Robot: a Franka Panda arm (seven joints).
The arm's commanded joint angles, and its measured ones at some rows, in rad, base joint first. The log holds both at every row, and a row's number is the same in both.
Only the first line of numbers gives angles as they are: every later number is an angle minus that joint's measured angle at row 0.
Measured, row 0: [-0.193 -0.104 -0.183 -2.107 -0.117 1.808 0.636]
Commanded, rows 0 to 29: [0.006 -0.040 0.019 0.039 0.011 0.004 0.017]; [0.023 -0.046 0.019 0.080 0.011 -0.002 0.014]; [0.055 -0.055 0.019 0.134 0.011 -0.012 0.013]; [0.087 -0.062 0.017 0.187 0.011 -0.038 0.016]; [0.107 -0.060 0.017 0.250 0.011 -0.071 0.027]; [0.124 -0.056 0.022 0.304 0.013 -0.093 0.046]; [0.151 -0.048 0.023 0.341 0.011 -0.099 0.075]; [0.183 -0.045 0.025 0.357 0.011 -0.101 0.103]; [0.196 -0.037 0.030 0.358 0.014 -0.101 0.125]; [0.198 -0.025 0.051 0.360 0.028 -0.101 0.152]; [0.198 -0.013 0.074 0.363 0.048 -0.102 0.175]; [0.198 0.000 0.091 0.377 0.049 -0.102 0.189]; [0.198 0.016 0.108 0.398 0.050 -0.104 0.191]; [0.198 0.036 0.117 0.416 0.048 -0.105 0.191]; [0.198 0.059 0.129 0.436 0.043 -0.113 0.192]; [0.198 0.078 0.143 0.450 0.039 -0.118 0.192]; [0.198 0.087 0.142 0.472 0.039 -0.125 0.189]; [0.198 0.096 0.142 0.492 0.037 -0.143 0.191]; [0.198 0.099 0.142 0.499 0.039 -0.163 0.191]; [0.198 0.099 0.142 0.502 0.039 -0.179 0.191]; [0.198 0.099 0.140 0.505 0.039 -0.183 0.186]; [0.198 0.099 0.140 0.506 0.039 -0.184 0.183]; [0.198 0.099 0.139 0.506 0.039 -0.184 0.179]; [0.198 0.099 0.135 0.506 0.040 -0.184 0.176]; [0.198 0.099 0.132 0.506 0.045 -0.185 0.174]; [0.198 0.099 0.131 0.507 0.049 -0.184 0.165]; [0.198 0.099 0.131 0.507 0.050 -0.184 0.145]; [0.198 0.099 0.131 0.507 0.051 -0.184 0.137]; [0.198 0.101 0.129 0.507 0.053 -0.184 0.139]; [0.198 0.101 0.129 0.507 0.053 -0.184 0.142]
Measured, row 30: [0.201 0.089 0.130 0.481 0.038 -0.155 0.162]
